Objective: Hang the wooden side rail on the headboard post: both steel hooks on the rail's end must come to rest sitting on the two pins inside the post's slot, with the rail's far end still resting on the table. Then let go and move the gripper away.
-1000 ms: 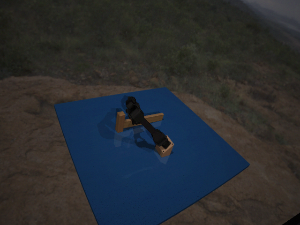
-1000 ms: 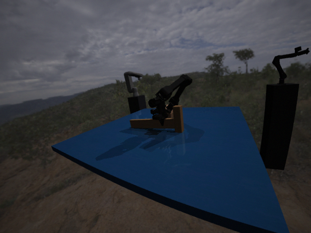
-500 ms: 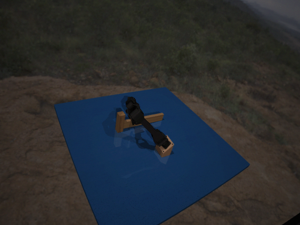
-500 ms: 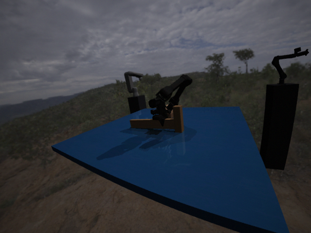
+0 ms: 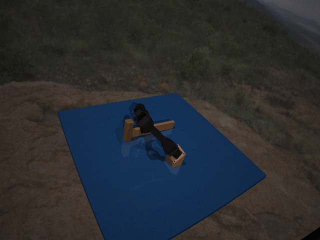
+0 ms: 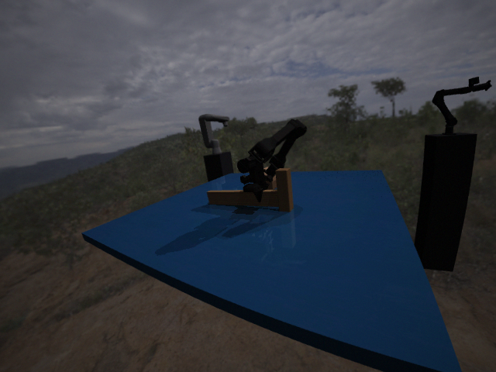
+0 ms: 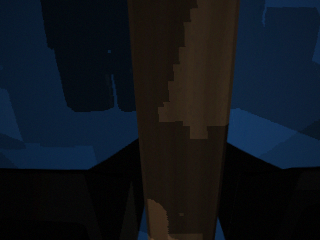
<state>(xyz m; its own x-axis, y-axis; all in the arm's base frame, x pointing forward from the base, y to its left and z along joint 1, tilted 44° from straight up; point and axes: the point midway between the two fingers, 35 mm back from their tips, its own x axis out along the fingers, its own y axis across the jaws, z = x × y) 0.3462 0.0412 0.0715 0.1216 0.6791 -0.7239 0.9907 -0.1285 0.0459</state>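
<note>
Now: the headboard post 1 cm ahead of my gripper tip, 12 cm to the left of it and 5 cm above it.
</note>
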